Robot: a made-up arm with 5 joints.
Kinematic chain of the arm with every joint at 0, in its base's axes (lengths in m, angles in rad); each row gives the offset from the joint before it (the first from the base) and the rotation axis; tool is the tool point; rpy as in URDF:
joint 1: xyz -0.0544 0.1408 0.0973 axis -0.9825 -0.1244 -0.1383
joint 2: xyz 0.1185 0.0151 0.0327 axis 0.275 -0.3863 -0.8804
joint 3: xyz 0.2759 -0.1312 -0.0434 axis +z
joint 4: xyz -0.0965 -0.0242 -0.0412 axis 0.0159 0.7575 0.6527
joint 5: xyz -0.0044 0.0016 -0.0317 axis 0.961 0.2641 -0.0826
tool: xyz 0.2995 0.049 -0.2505 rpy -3.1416 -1.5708 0
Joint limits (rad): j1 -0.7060..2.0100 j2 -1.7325..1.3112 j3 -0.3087..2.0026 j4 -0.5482..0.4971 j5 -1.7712..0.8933
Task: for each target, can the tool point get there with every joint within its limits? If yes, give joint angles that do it. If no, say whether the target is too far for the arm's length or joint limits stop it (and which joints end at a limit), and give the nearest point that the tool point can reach.
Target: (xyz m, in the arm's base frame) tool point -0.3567 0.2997 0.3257
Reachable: no: joint limits stop it (at a limit: joint 1, joint 2, joint 3, joint 4, joint 5) | nearest point -0.3337 0.2698 0.4924 | short by 0.171 m
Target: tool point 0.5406 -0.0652 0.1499
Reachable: yes | joints 0.8570 0.4739 1.2204 0.2078 -1.1263
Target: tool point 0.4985 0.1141 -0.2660
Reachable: yes | joints -0.4198 0.5158 0.3708 0.1643 -0.2275
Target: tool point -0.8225 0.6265 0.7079
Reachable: no: too far | nearest point -0.2941 0.3352 0.5537 | short by 0.623 m
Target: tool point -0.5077 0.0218 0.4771
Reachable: no: joint limits stop it (at a limit: joint 2, joint 3, joint 4, joint 5) | nearest point -0.3088 0.0452 0.5178 | short by 0.204 m
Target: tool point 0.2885 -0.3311 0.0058
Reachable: yes | joints 1.5263 -0.8759 0.8426 0.2043 -0.4272
